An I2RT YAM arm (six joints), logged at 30 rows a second.
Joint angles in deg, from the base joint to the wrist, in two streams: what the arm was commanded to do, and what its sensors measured. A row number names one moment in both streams.
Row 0, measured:
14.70 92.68 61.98 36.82 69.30 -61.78
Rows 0 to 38, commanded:
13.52 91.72 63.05 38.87 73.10 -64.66
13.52 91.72 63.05 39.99 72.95 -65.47
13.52 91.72 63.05 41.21 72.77 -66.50
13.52 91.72 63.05 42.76 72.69 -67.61
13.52 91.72 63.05 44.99 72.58 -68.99
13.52 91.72 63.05 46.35 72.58 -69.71
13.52 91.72 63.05 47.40 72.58 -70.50
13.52 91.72 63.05 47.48 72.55 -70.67
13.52 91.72 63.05 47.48 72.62 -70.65
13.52 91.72 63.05 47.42 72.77 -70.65
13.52 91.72 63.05 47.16 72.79 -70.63
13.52 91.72 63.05 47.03 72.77 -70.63
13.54 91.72 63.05 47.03 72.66 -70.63
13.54 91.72 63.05 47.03 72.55 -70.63
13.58 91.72 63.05 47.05 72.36 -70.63
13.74 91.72 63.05 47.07 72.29 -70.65
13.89 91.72 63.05 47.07 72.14 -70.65
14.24 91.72 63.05 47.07 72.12 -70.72
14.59 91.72 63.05 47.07 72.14 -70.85
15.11 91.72 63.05 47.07 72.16 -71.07
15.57 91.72 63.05 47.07 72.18 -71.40
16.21 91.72 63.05 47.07 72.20 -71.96
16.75 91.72 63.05 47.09 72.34 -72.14
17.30 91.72 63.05 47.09 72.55 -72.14
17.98 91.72 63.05 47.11 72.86 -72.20
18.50 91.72 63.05 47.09 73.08 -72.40
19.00 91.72 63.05 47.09 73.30 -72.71
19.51 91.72 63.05 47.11 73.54 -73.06
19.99 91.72 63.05 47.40 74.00 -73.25
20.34 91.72 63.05 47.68 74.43 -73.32
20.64 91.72 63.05 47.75 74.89 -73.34
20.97 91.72 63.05 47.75 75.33 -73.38
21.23 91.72 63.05 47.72 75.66 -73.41
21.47 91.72 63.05 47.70 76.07 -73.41
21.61 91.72 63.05 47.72 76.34 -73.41
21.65 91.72 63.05 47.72 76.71 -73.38
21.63 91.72 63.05 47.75 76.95 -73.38
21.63 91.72 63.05 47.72 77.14 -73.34
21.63 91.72 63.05 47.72 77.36 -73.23
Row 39, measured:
21.34 92.68 61.93 46.94 75.22 -72.25
